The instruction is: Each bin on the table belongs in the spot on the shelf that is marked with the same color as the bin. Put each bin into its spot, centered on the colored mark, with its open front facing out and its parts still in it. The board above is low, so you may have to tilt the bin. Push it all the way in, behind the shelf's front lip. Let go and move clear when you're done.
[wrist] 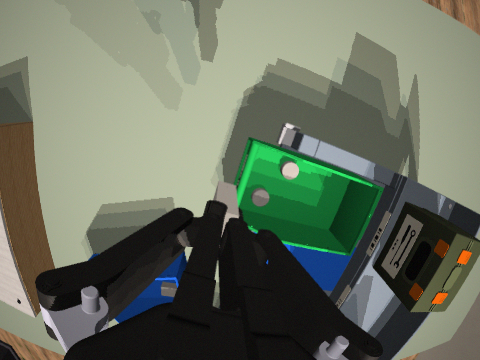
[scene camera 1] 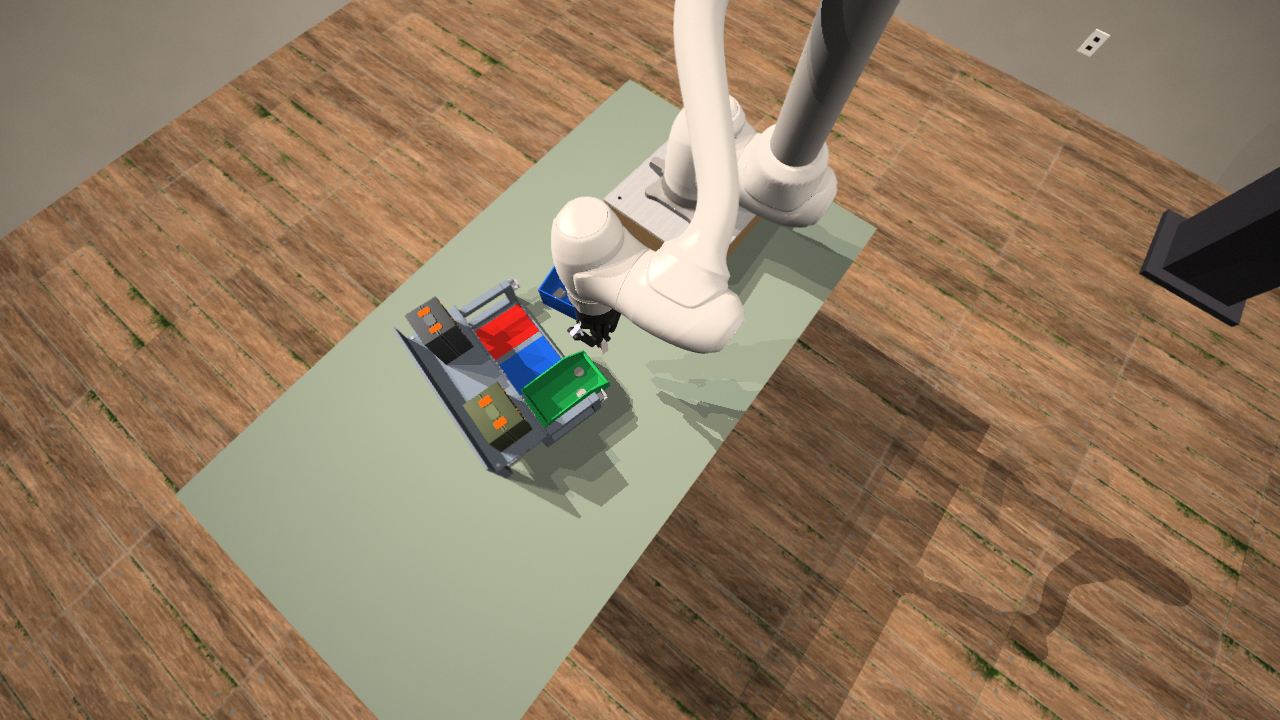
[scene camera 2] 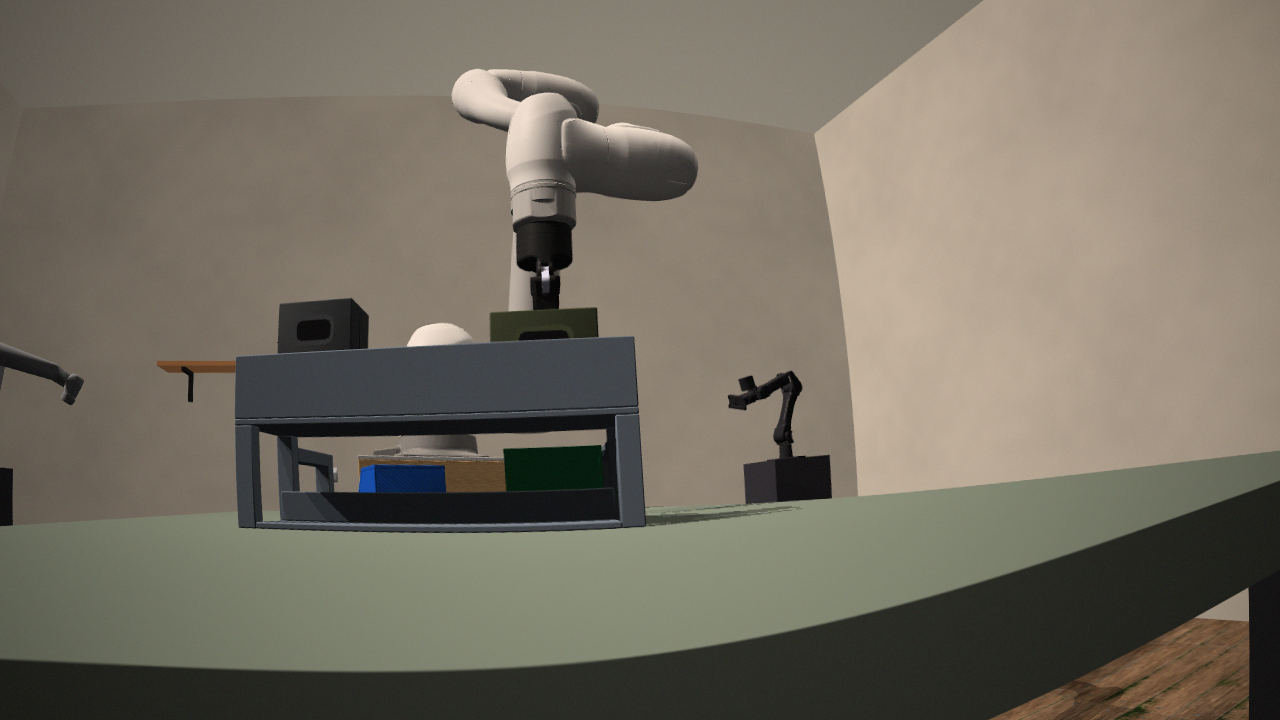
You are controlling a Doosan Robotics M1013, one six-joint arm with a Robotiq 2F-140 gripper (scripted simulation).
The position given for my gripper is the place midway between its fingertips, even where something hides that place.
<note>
In view: my gripper [scene camera 1: 601, 348], a green bin [scene camera 2: 573, 467], an olive box [scene camera 2: 572, 322], a black box [scene camera 2: 338, 324] and a blue bin [scene camera 2: 376, 478].
The green bin is seen too in the wrist view [wrist: 320, 210] and in scene camera 1 [scene camera 1: 553, 393]. The olive box is seen too in scene camera 1 [scene camera 1: 494, 413]. The black box is seen too in scene camera 1 [scene camera 1: 439, 333].
</note>
